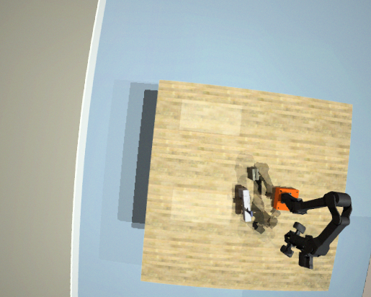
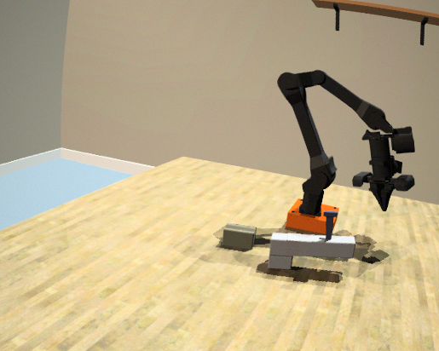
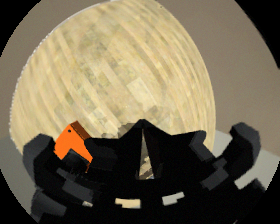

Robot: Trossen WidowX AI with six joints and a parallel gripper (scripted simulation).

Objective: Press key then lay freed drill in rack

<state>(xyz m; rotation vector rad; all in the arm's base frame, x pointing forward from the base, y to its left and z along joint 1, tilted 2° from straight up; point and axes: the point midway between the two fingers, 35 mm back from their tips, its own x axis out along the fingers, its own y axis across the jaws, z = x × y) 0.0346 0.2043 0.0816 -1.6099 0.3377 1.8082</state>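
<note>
Now: the thin dark blue key 23 cm ahead of my gripper tip, 17 cm to the right of it and 3 cm above it. Also, from my gripper tip: housing (23 cm ahead, 20 cm to the right, 3 cm below); then grey slatted rack (16 cm ahead, 37 cm to the right, 6 cm below); then drill (23 cm ahead, 22 cm to the right, 2 cm below).
</note>
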